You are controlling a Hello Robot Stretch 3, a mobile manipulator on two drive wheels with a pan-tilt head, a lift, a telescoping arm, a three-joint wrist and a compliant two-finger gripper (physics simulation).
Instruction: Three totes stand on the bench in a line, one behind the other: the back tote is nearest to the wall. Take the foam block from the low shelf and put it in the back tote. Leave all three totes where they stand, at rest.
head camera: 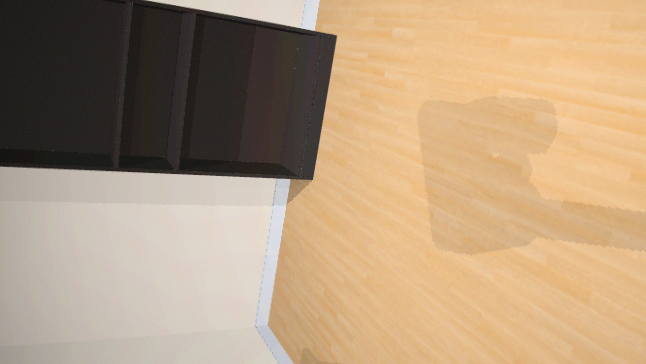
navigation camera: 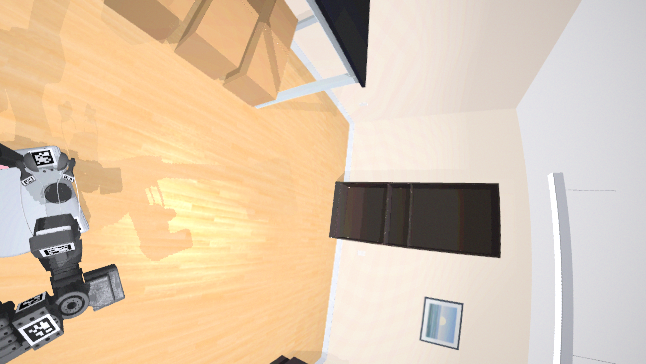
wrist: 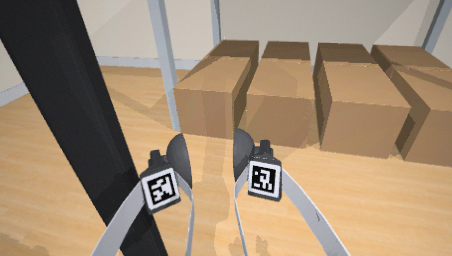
my gripper: navigation camera; wrist; not seen in the head camera view (out of frame)
same spot on my gripper: (navigation camera: pixel 26 178) = (wrist: pixel 156 173)
same spot on dark bookcase: (head camera: pixel 92 92) = (navigation camera: pixel 420 211)
